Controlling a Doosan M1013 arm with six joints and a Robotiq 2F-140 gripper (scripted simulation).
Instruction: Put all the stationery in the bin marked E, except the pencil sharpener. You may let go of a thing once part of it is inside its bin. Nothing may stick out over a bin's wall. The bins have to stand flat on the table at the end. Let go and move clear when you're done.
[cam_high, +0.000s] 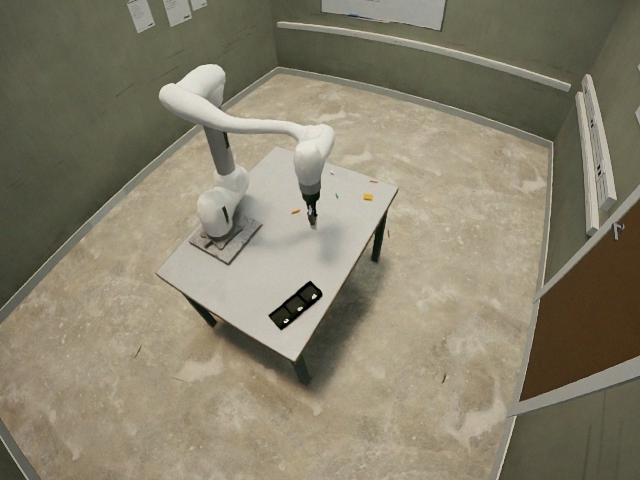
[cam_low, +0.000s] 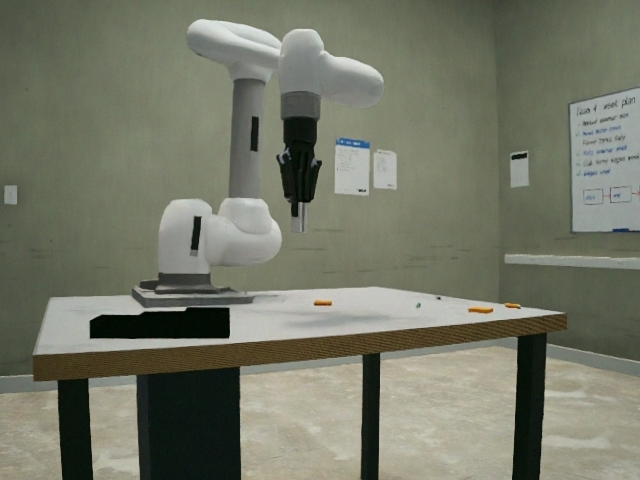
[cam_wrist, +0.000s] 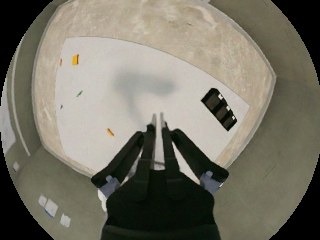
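Now: hand 30 cm to the left of the black bin, 21 cm above it and 10 cm short of it. Round my hand: green piece: 38 cm to the left, 22 cm below, 12 cm behind; then orange object: 47 cm to the left, 22 cm below, 3 cm ahead.
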